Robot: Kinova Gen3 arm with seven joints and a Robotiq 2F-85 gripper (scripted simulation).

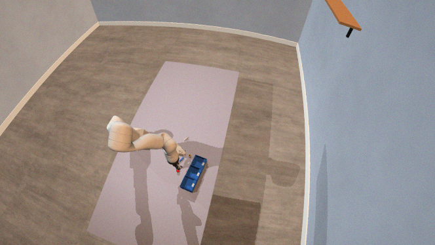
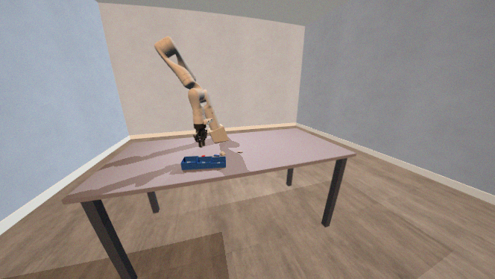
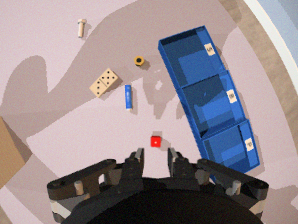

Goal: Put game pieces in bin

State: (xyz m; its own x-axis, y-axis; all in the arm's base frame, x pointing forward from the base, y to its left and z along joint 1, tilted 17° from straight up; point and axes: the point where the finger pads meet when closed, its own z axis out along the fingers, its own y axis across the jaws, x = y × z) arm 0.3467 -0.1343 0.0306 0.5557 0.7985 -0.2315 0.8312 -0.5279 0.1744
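My hand is 9 cm above the red game piece. Round my hand: blue stick 9 cm to the left, 9 cm below; then blue bin 11 cm ahead, 8 cm below; then white domino 14 cm to the left, 9 cm below, 2 cm behind.
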